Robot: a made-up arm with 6 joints.
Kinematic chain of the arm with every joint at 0, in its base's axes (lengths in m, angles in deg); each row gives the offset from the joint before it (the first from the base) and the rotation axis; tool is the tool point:
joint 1: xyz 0 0 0.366 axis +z
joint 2: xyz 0 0 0 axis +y
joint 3: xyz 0 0 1.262 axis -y
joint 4: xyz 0 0 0 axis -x
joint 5: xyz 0.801 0 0 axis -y
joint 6: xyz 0 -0.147 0 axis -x
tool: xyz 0 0 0
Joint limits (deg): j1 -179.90..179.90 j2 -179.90..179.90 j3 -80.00..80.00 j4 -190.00..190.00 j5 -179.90..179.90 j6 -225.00..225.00
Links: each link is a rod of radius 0.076 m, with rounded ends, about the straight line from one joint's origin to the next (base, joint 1, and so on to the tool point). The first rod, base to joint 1, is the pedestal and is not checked.
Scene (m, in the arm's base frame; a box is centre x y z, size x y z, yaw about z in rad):
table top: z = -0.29
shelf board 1: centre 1.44 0.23 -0.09 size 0.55 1.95 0.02 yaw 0
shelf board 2: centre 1.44 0.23 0.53 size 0.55 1.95 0.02 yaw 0
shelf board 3: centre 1.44 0.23 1.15 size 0.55 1.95 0.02 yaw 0
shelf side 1: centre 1.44 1.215 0.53 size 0.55 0.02 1.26 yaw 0
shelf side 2: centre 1.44 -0.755 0.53 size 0.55 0.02 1.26 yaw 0
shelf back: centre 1.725 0.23 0.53 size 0.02 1.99 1.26 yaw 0
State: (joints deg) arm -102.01 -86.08 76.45 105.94 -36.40 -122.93
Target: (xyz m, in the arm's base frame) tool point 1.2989 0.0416 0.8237
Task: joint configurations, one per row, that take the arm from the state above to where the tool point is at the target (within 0.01 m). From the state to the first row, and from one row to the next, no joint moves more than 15 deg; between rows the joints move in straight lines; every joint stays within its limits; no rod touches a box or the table.
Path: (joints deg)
1: -91.03 -74.13 62.48 108.25 -36.40 -122.93
2: -80.04 -62.19 48.51 110.56 -36.40 -122.93
3: -69.06 -50.24 34.54 112.87 -36.40 -122.93
4: -58.08 -38.30 20.58 115.18 -36.40 -122.93
5: -47.10 -26.35 6.61 117.49 -36.40 -122.93
6: -36.11 -14.41 -7.36 119.80 -36.40 -122.93
7: -25.13 -2.46 -21.33 122.12 -36.40 -122.93
8: -14.15 9.49 -35.30 124.43 -36.40 -122.93
9: -3.16 21.43 -49.27 126.74 -36.40 -122.93
10: -2.71 25.99 -39.08 125.81 -36.40 -122.93
11: -2.25 30.55 -28.90 124.89 -36.40 -122.93
12: -1.79 35.11 -18.72 123.97 -36.40 -122.93

